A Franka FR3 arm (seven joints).
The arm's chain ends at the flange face. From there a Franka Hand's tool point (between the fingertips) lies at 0.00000 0.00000 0.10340 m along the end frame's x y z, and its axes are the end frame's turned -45 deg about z.
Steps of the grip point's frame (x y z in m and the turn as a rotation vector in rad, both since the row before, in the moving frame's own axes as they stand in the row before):
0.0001, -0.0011, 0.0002, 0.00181, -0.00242, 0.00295
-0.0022, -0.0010, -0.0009, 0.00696, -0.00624, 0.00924
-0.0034, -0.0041, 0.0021, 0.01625, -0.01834, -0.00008
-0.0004, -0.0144, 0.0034, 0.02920, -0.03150, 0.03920
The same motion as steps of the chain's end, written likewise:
-0.0004, -0.0009, 0.0002, -0.00043, -0.00299, 0.00295
-0.0013, 0.0009, -0.0009, 0.00051, -0.00933, 0.00924
-0.0028, -0.0006, 0.0021, -0.00148, -0.02446, -0.00008
-0.0060, -0.0100, 0.0035, -0.00163, -0.04292, 0.03920

